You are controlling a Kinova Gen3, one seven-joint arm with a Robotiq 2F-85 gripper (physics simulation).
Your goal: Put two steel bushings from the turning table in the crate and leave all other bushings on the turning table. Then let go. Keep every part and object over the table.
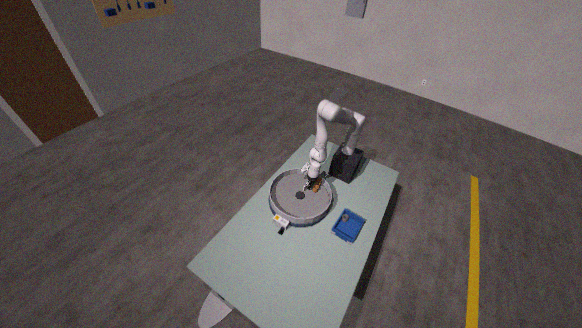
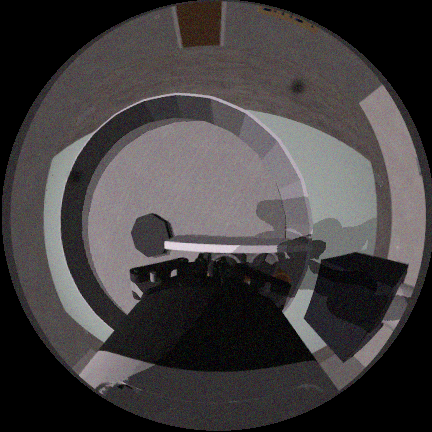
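Where they show: gripper, fingertip midpoint: [image 1: 309,188] [image 2: 211,256]; arm's base at its link origin: [image 1: 347,150].
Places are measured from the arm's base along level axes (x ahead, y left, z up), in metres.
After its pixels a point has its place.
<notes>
The round grey turning table [image 1: 301,221] {x 0.634, y 0.058, z -0.135 m} [image 2: 76,189] {x 0.671, y -0.125, z -0.134 m} has a dark hub [image 1: 300,195] {x 0.474, y -0.071, z -0.143 m} [image 2: 149,235] {x 0.470, y -0.076, z -0.143 m} at its middle. My gripper [image 1: 311,186] {x 0.379, y -0.062, z -0.150 m} [image 2: 211,256] {x 0.379, y -0.062, z -0.150 m} is down on the table's back part, just behind the hub. Its fingers are shut on a small grey steel bushing, which is mostly hidden between them. An orange brass bushing [image 1: 318,185] [image 2: 282,276] lies close beside the fingers on the turning table. The blue crate [image 1: 348,232] {x 0.465, y 0.319, z -0.199 m} stands to the right of the turning table and holds one steel bushing [image 1: 345,217] {x 0.387, y 0.250, z -0.189 m}.
A pale bar [image 2: 221,246] {x 0.371, y -0.090, z -0.102 m} runs across the turning table from the hub to the rim, just ahead of the fingers. The black robot base [image 1: 345,164] {x 0.108, y 0.049, z -0.031 m} [image 2: 358,282] {x 0.119, y -0.044, z -0.085 m} stands right behind the turning table. A small white control box [image 1: 280,220] {x 0.709, y -0.048, z -0.145 m} sits at its front. All rest on the pale green table [image 1: 264,277] {x 1.008, y 0.097, z -0.204 m} [image 2: 334,160] {x 0.089, y -0.321, z -0.204 m}.
</notes>
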